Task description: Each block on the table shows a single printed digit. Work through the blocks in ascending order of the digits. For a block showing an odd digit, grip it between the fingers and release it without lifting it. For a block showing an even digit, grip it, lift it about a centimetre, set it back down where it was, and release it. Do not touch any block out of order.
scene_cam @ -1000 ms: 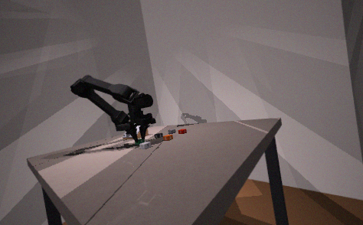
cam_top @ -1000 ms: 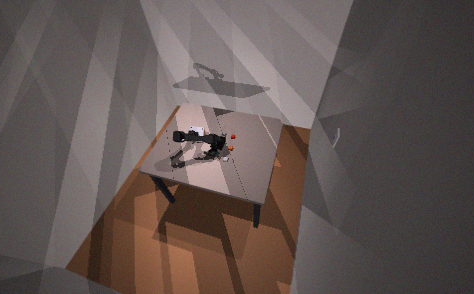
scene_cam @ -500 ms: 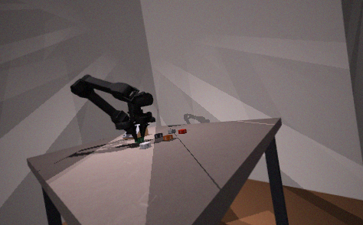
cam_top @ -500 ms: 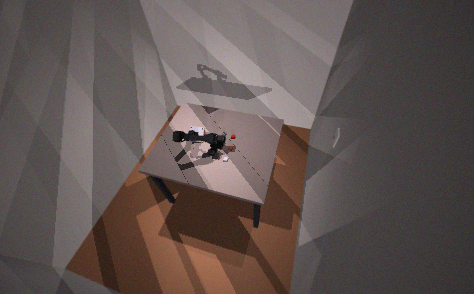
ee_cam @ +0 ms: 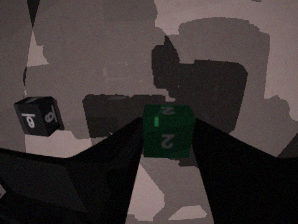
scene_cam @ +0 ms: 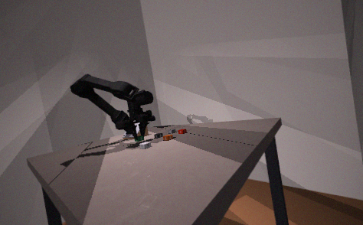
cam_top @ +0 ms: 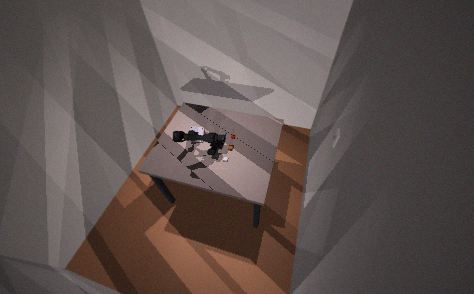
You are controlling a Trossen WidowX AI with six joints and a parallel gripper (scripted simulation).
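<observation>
My gripper tip is 200 mm to the right of the red block, 110 mm short of it and 10 mm above it. From my gripper tip the other things lie so: green block (10 mm behind); white block (110 mm ahead, 60 mm to the right, 10 mm below); black block (120 mm to the left, 10 mm below).
</observation>
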